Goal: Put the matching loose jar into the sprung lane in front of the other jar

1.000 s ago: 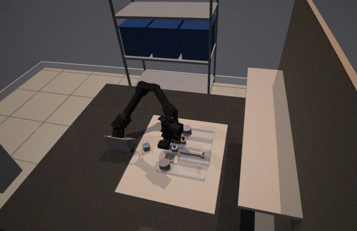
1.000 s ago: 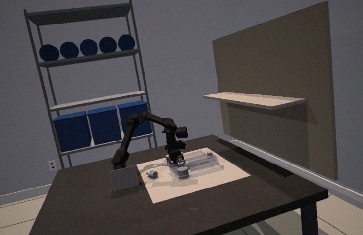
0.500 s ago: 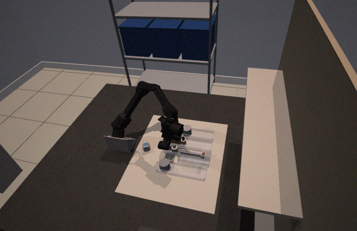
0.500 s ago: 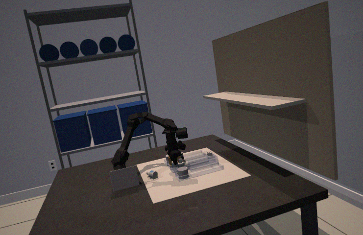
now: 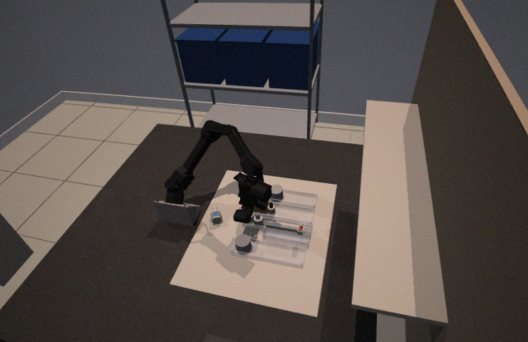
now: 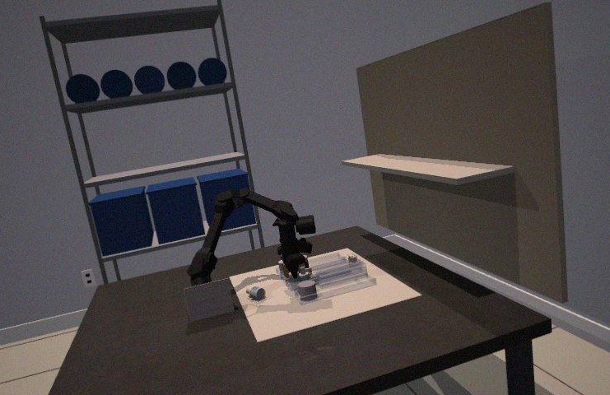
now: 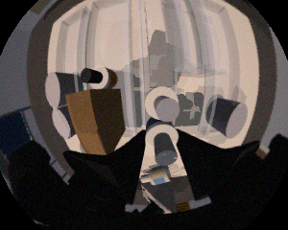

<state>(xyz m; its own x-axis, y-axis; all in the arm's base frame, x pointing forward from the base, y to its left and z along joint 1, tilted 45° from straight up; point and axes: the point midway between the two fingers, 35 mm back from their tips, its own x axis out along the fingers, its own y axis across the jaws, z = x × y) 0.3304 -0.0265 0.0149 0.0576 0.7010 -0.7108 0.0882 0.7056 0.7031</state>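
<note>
My gripper tip is 70 mm to the right of the box and 30 mm short of it. Also, from my gripper tip: pusher plate (140 mm ahead, 40 mm to the right, 10 mm above); red mark (220 mm ahead, 60 mm to the right, 30 mm above); sprung lane (140 mm ahead, 40 mm to the right, 20 mm below).
</note>
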